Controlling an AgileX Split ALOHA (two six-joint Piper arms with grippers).
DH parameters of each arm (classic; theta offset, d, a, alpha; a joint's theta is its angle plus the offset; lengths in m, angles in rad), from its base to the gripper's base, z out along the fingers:
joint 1: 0 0.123 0 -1.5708
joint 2: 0.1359 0 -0.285 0
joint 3: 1.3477 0 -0.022 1.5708
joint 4: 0 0.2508 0 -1.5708
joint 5: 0 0 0.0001 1.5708
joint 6: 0 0.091 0 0
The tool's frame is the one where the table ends.
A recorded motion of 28 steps. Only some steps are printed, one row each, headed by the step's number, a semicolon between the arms.
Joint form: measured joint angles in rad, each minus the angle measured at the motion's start. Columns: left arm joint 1, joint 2, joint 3, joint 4, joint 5, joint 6; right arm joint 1, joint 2, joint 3, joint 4, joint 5, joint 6.
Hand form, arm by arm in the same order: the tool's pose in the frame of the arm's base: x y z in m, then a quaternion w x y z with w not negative. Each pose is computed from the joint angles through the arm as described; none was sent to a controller.
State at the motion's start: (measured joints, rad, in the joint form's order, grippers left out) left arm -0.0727 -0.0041 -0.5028 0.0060 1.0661 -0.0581; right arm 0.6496 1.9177 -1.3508 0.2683 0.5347 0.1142
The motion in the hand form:
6: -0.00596 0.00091 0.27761 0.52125 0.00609 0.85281 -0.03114; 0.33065 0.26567 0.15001 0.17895 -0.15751 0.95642 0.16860
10: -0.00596 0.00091 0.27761 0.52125 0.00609 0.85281 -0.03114; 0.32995 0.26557 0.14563 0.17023 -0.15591 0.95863 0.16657
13: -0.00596 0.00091 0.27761 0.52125 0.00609 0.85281 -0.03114; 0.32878 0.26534 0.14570 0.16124 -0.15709 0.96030 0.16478
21: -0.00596 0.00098 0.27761 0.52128 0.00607 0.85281 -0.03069; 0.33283 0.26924 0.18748 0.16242 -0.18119 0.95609 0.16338
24: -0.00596 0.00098 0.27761 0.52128 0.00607 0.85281 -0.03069; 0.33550 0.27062 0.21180 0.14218 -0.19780 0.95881 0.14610
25: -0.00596 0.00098 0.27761 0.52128 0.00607 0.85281 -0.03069; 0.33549 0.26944 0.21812 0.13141 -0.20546 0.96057 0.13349
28: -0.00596 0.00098 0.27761 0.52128 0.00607 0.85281 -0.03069; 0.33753 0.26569 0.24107 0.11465 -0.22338 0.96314 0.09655
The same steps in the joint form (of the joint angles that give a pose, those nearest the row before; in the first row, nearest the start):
6: 0.0000 0.0000 0.0000 0.0000 0.0000 0.0000; 0.0000 0.1314 0.0000 0.0027 -0.0412 0.0003
10: 0.0000 0.0000 0.0000 0.0000 0.0000 0.0000; 0.0000 0.1404 0.0011 0.0068 -0.0332 0.0013
13: 0.0000 0.0000 0.0000 0.0000 0.0000 0.0000; 0.0000 0.1404 -0.0022 0.0081 -0.0113 0.0013
21: 0.0001 0.0000 0.0000 0.0008 0.0000 0.0000; 0.0000 0.0939 -0.1075 -0.0362 0.1397 0.0108
24: 0.0001 0.0000 0.0000 0.0008 0.0000 0.0000; 0.0000 0.0892 -0.2106 -0.0809 0.2987 0.0289
25: 0.0001 0.0000 0.0000 0.0008 0.0000 0.0000; 0.0000 0.0892 -0.2413 -0.1038 0.3597 0.0335
28: 0.0001 0.0000 0.0000 0.0008 0.0000 0.0000; 0.0000 0.0892 -0.3435 -0.1747 0.5225 0.0454

